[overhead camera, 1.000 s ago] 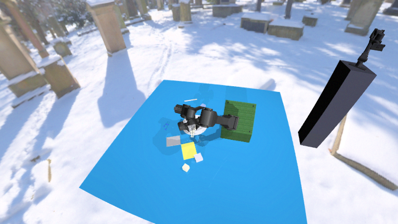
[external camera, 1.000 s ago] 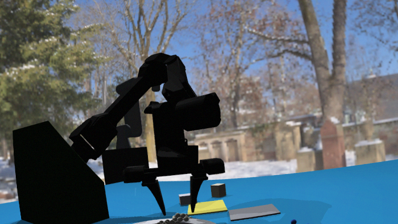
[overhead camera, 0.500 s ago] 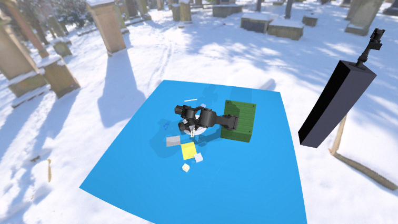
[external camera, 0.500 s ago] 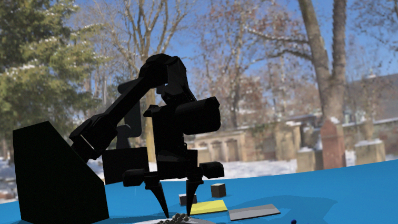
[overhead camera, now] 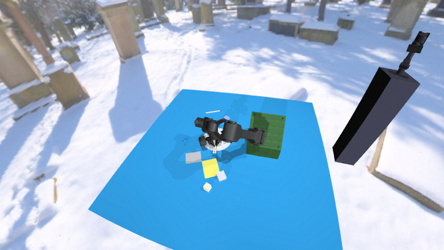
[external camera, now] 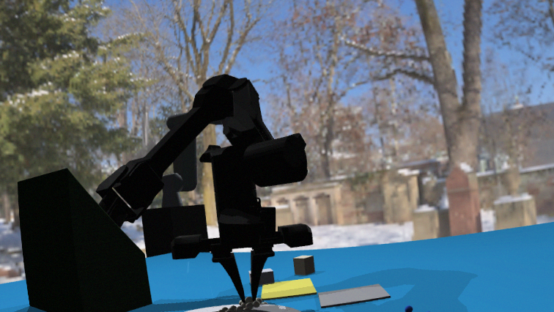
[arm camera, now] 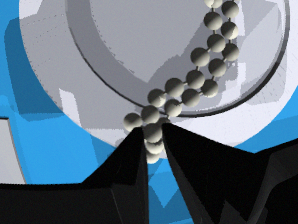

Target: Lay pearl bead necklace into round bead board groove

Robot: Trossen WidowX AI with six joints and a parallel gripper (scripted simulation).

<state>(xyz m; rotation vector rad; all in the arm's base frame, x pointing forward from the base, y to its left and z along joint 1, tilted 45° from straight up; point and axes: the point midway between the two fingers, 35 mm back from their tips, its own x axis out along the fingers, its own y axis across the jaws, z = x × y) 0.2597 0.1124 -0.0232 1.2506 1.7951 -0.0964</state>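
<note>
Now: the round white bead board 8 cm to the right of my gripper tip, 2 cm ahead of it and 1 cm below it. Round my gripper tip: yellow tile: 15 cm to the left, 3 cm behind, 2 cm below; red object: 19 cm to the right, 13 cm ahead, 2 cm below; grey tile: 11 cm to the left, 11 cm ahead, 2 cm below.
</note>
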